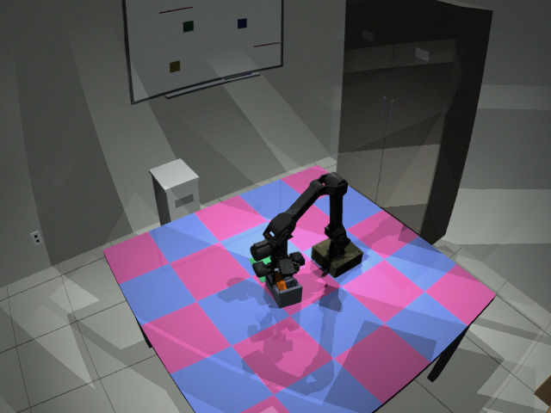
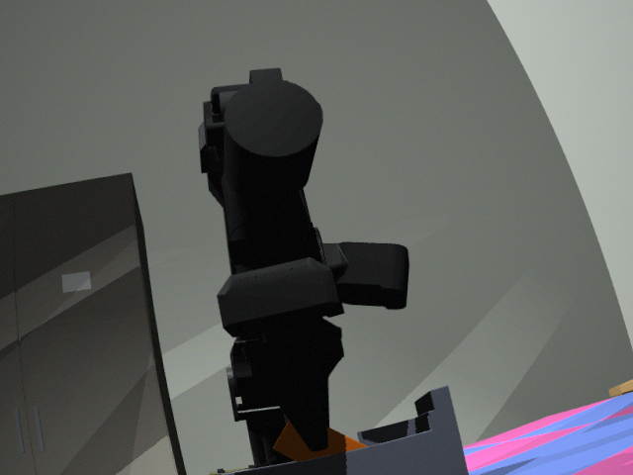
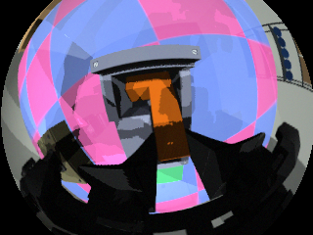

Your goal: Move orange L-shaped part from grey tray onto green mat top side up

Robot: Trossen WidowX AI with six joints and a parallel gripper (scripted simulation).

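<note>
My gripper tip is now 13 cm to the left of the green mat, 8 cm above it and 6 cm past it. Also, from my gripper tip: orange L-shaped part 4 cm to the left, 3 cm below, 1 cm behind.
</note>
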